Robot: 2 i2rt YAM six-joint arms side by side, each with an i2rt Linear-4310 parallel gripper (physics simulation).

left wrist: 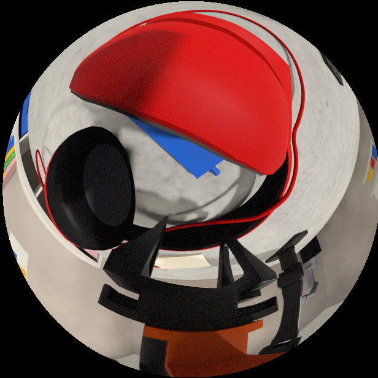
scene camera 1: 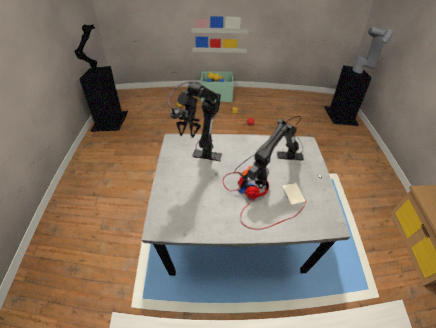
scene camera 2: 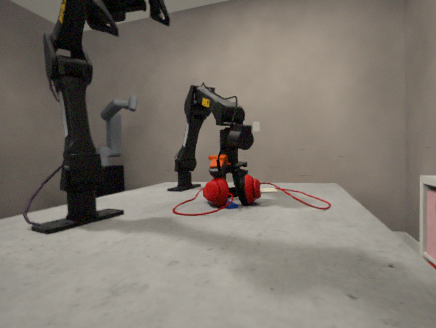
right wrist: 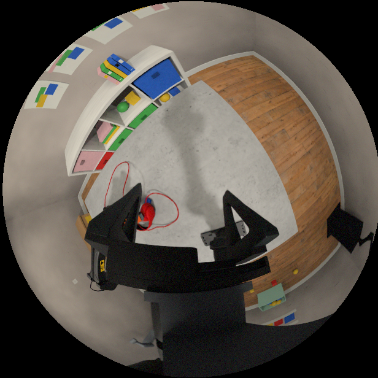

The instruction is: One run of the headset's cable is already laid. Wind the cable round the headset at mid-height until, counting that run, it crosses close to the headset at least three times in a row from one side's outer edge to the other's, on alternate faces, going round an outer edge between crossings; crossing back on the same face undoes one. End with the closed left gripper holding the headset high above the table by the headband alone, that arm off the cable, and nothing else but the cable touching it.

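Where they show: left gripper, fingertip midpoint: (scene camera 1: 262,184) (scene camera 2: 230,191); right gripper, fingertip midpoint: (scene camera 1: 186,137) (scene camera 2: 144,27); left arm's base, link origin: (scene camera 1: 290,156) (scene camera 2: 185,188); right arm's base, link origin: (scene camera 1: 207,155) (scene camera 2: 82,221).
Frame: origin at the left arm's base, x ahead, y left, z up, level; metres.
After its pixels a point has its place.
The red and black headset (scene camera 1: 253,192) {x 0.406, y -0.285, z 0.074 m} (scene camera 2: 216,192) {x 0.315, y -0.377, z 0.046 m} (left wrist: 200,90) (right wrist: 148,211) is on the table, its cups toward scene camera 2. Its red cable (scene camera 1: 260,228) {x 0.607, y -0.236, z 0.001 m} (scene camera 2: 187,214) {x 0.273, y -0.470, z 0.003 m} (left wrist: 295,135) (right wrist: 178,212) makes a loop on each side; in the left wrist view it passes outside the red cup, then runs over the headband's black inner face toward the fingers. My left gripper (left wrist: 196,227) is low at the headband, its fingers apart; the cable passes close by its fingertips. Exact contact is unclear. My right gripper (scene camera 1: 188,132) {x 0.311, y -0.666, z 0.374 m} (scene camera 2: 143,29) {x 0.311, y -0.666, z 0.374 m} (right wrist: 184,190) is open, high above the table, away from the headset.
A blue block (scene camera 2: 232,205) {x 0.355, y -0.359, z 0.009 m} (left wrist: 180,150) lies under the headset. A cream card (scene camera 1: 294,194) {x 0.350, y -0.014, z 0.005 m} (left wrist: 182,261) lies beside it, the far end of one cable loop near its edge. The grey table (scene camera 1: 175,215) {x 0.559, y -0.719, z 0.000 m} (right wrist: 240,150) bears both arm bases. A shelf unit stands beyond it.
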